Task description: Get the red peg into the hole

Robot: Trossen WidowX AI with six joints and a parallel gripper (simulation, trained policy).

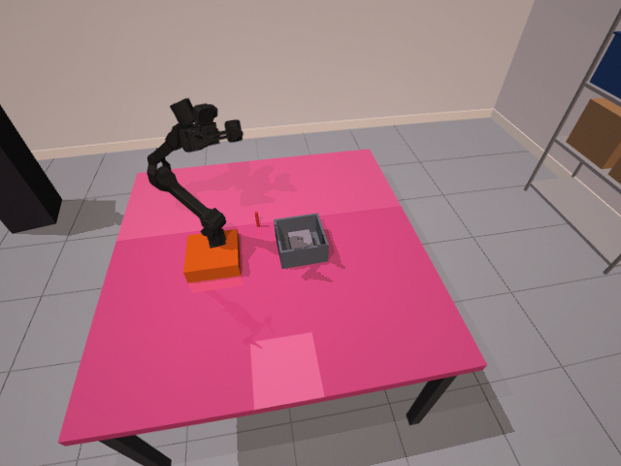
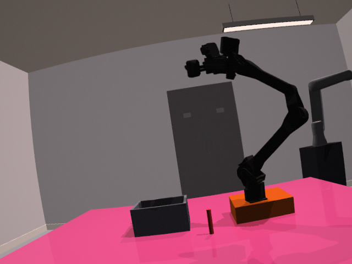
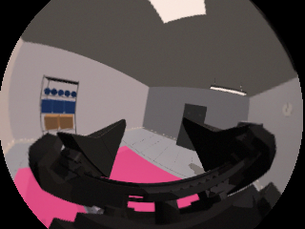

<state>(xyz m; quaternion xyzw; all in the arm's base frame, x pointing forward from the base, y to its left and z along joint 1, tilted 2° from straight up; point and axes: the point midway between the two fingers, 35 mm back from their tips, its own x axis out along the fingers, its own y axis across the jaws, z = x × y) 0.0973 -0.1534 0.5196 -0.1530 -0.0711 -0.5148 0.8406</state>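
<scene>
My gripper tip is now 70 mm short of the red peg, 250 mm to the right of it and 560 mm above it. From my gripper tip the other things lie so: grey plate (210 mm ahead, 60 mm to the left, 550 mm below); grey box (210 mm ahead, 60 mm to the left, 570 mm below).
</scene>
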